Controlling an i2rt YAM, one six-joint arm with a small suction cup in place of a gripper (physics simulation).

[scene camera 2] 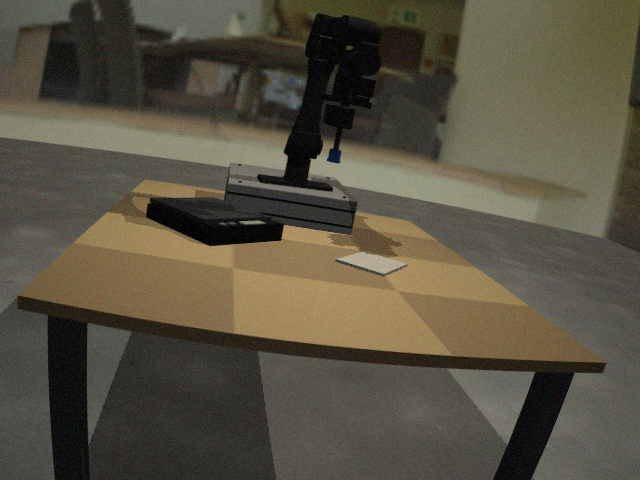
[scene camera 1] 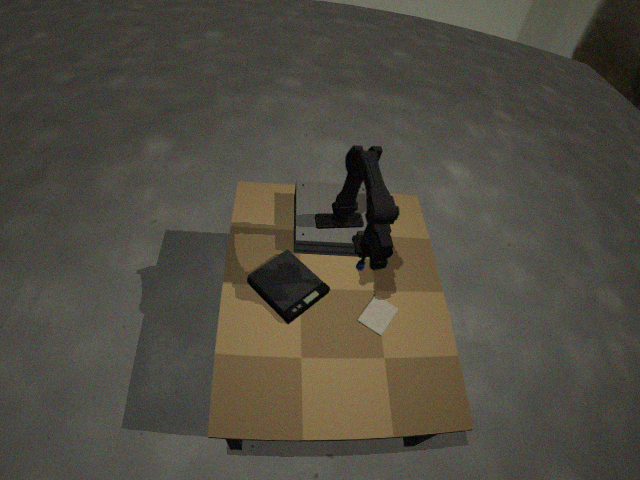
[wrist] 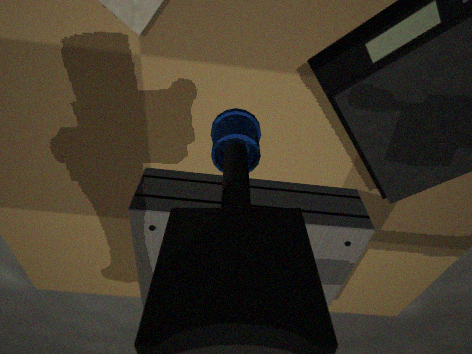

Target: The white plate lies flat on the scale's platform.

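Note:
Nothing is held by my suction cup, which the wrist view also shows me. It is above a white plate, 0.24 m from the middle of the plate. On the table rests a black scale.

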